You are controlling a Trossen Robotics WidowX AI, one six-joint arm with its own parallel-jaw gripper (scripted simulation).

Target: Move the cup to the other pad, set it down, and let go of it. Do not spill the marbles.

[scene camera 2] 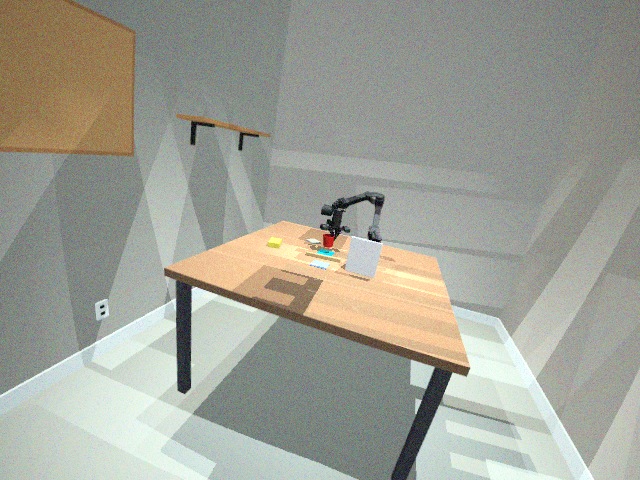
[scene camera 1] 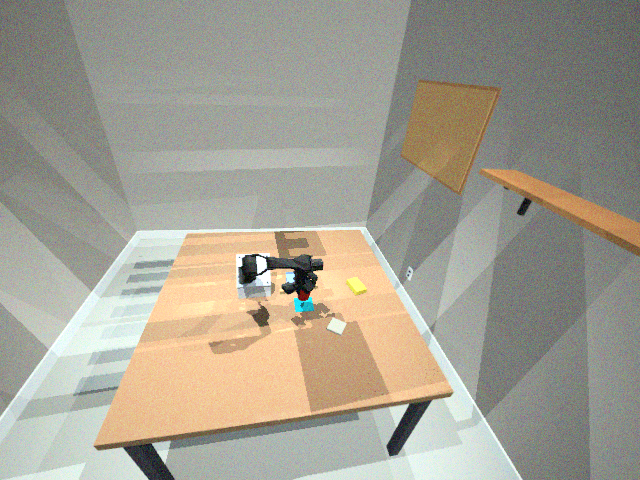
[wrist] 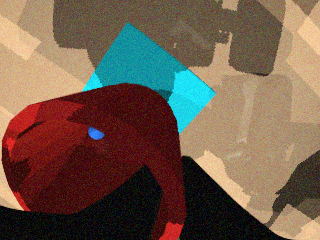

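The gripper is visible in the pictures, together with a cyan pad and a red cup.
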